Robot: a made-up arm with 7 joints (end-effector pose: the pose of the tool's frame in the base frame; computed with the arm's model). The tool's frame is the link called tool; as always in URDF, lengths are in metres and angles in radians. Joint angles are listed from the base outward.
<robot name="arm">
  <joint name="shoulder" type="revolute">
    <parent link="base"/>
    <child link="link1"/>
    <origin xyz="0 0 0.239" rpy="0 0 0"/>
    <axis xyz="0 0 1"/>
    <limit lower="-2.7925" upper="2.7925"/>
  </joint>
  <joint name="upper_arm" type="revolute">
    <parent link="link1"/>
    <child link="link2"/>
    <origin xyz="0 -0.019 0.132" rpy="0 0 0"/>
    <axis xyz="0 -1 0"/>
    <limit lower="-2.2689" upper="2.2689"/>
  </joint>
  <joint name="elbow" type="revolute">
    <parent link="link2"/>
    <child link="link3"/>
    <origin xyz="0 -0.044 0.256" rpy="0 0 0"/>
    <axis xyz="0 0 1"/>
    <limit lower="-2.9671" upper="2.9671"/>
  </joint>
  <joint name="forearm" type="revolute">
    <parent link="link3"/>
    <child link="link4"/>
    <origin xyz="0.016 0.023 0.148" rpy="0 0 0"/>
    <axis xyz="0 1 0"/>
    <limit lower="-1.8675" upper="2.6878"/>
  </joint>
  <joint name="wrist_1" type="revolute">
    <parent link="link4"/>
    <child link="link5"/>
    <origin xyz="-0.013 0.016 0.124" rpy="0 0 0"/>
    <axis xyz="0 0 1"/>
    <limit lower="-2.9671" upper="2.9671"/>
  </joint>
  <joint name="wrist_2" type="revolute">
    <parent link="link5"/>
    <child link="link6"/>
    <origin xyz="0 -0.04 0.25" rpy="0 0 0"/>
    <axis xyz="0 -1 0"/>
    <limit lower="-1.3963" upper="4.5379"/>
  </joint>
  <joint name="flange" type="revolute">
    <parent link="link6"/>
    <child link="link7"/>
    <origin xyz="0.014 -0.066 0.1" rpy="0 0 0"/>
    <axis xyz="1 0 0"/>
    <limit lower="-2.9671" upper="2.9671"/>
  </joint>
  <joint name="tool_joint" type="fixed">
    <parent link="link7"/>
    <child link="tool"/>
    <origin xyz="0 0 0" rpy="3.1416 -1.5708 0"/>
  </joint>
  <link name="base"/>
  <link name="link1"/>
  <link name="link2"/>
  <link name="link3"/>
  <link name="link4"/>
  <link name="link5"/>
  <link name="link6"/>
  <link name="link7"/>
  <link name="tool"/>
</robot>
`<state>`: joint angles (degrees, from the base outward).
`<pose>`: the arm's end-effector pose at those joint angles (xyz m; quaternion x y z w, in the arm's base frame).
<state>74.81 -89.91 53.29 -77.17 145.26 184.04 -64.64</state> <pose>0.3102 0.4505 0.6124 -0.5892 0.6745 0.1783 0.4075</pose>
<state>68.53 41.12 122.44 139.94 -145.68 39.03 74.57</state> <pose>-0.2296 -0.2117 0.2195 0.5992 -0.4511 -0.6300 0.2013</pose>
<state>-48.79 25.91 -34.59 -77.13 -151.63 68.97 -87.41</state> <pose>-0.0522 0.5205 0.7335 -0.0412 -0.8606 -0.4890 0.1360</pose>
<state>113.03 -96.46 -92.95 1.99 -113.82 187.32 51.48</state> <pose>-0.2760 0.6069 0.2079 -0.4777 0.8390 -0.1499 0.2131</pose>
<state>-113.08 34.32 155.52 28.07 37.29 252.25 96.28</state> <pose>0.2655 0.5101 0.7511 0.7722 -0.1101 -0.2264 0.5833</pose>
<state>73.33 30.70 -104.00 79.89 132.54 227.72 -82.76</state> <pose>0.3422 -0.2641 0.7849 0.3181 -0.8543 -0.2549 0.3224</pose>
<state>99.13 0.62 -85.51 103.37 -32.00 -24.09 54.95</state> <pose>0.5369 0.0399 0.6913 0.8447 -0.3445 -0.1030 0.3964</pose>
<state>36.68 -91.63 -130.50 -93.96 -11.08 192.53 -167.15</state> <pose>0.1817 0.3524 0.2459 0.4693 0.4960 -0.7199 0.1246</pose>
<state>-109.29 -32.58 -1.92 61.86 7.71 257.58 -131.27</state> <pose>-0.3061 -0.4860 0.5829 -0.5779 -0.1480 -0.4471 0.6665</pose>
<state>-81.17 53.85 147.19 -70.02 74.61 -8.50 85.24</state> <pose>-0.3581 0.2954 1.0081 -0.5935 -0.6133 0.1128 0.5089</pose>
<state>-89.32 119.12 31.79 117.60 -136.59 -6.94 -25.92</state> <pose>0.2696 0.4208 0.5486 -0.3229 -0.5688 -0.4011 0.6413</pose>
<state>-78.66 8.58 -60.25 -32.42 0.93 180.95 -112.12</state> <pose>-0.0103 0.2269 0.9666 -0.8795 0.1740 -0.2963 0.3292</pose>
